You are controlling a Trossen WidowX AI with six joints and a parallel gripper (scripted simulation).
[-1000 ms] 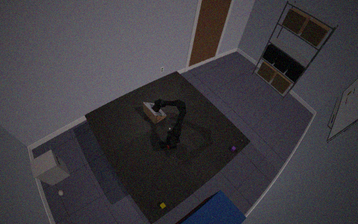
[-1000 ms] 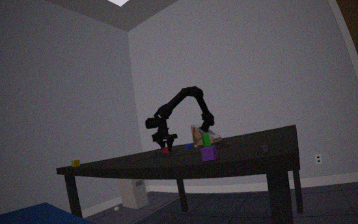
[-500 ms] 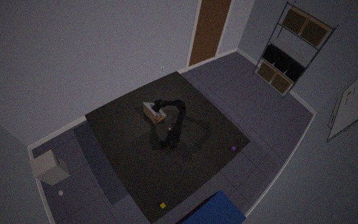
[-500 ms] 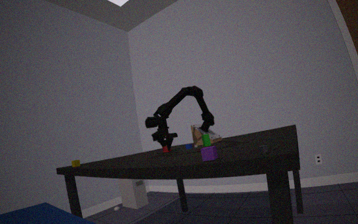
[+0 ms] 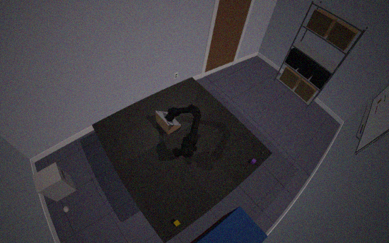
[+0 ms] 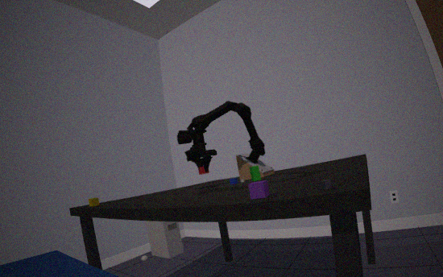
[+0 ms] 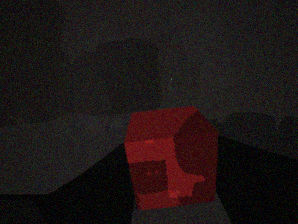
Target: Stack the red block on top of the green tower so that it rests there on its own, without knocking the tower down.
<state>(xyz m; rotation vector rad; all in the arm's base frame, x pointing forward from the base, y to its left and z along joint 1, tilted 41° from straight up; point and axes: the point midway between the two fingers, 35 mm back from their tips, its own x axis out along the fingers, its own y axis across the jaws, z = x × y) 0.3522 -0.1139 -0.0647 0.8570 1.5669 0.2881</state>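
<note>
Now: the blue block 110 mm to the left of my gripper tip, 90 mm behind it and 70 mm below it. Round my gripper tip: red block 10 mm above; yellow block 430 mm to the right, 370 mm ahead, 70 mm below; purple block 460 mm ahead, 450 mm to the left, 70 mm below.
</note>
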